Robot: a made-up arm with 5 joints.
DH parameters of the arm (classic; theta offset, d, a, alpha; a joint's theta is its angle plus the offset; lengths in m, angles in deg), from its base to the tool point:
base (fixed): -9.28 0 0.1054 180
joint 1: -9.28 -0.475 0.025 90
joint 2: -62.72 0 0.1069 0
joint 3: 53.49 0 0.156 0
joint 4: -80.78 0.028 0.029 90
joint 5: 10.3 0 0.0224 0
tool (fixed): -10.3 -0.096 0 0
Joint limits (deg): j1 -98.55..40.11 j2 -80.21..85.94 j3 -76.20..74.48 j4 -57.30..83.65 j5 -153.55..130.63
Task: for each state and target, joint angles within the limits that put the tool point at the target. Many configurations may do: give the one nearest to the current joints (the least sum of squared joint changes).
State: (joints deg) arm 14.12 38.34 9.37 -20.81 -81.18
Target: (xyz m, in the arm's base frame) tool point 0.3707 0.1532 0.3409
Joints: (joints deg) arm -31.30 46.25 15.84 -18.30 -80.65
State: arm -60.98 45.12 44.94 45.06 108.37
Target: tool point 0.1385 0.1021 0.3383
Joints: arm -51.94 19.88 50.23 70.70 115.07
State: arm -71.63 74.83 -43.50 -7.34 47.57
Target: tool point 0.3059 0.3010 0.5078
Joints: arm -50.49 68.76 -54.42 -24.56 45.55
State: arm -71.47 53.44 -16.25 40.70 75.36
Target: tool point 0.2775 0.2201 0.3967
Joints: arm -43.94 29.08 -4.71 67.36 82.91
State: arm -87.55 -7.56 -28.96 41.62 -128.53
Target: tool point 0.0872 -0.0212 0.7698
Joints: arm -71.38 -58.82 -42.89 71.41 -153.55
